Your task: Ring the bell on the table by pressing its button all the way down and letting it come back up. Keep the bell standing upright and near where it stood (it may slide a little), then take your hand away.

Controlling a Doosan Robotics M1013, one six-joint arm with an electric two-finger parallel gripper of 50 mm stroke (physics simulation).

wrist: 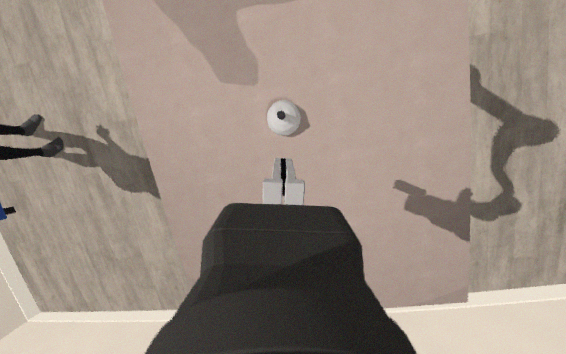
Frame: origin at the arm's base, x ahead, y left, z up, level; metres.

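Where they show: gripper, fingertip midpoint: [282, 169].
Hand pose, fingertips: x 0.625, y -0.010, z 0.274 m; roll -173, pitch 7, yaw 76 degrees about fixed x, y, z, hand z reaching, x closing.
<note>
After its pixels a point has its place.
The bell [286, 125] @(x 0.559, y -0.019, z 0.011 m), a small pale grey-white dome with a dark round button [281, 115] @(x 0.538, y -0.024, z 0.037 m) on top, stands upright in the upper middle of the wrist view, with a short shadow to its right. My gripper [282, 169] @(x 0.625, y -0.010, z 0.274 m) is shut and empty, its two grey fingers together. The fingertips show below the bell in the picture, apart from it; the height between them and the bell is hard to tell from this view.
The bell stands on a pinkish-brown table top [370, 100] @(x 0.538, y 0.187, z -0.029 m). Wood-look floor [60, 250] shows on both sides. Shadows of the arm and of a figure fall across the table and floor. Dark legs with shoes [52, 147] show at the left edge. A pale wall [475, 330] runs along the bottom.
</note>
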